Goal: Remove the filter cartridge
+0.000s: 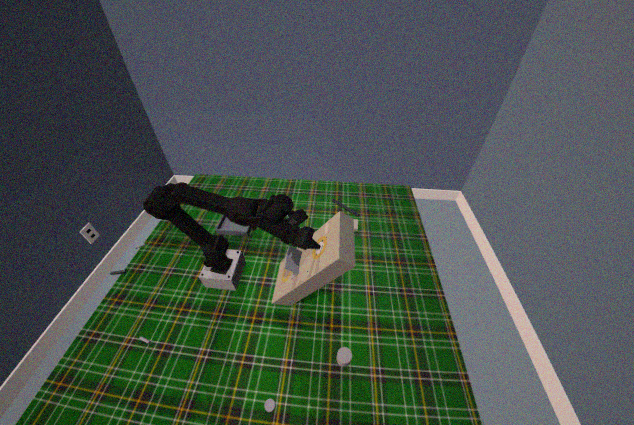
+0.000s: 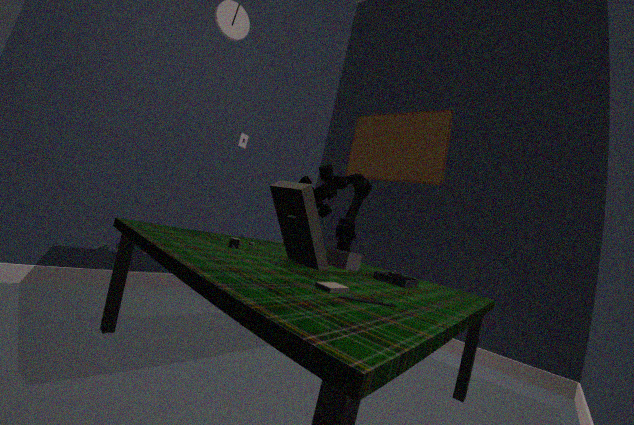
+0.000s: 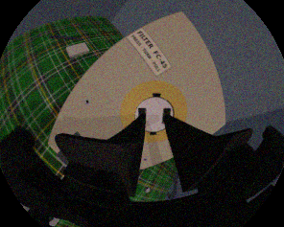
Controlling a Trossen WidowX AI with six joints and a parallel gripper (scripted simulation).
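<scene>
Now: the round filter cartridge 2 cm ahead of my gripper tip and 1 cm below it. From my gripper tip the other things lie so: grey flap (10 cm below, 8 cm behind, 1 cm to the right); then tan service panel (9 cm below, 3 cm behind); then flat white pad (33 cm to the left, 24 cm below, 7 cm ahead).
</scene>
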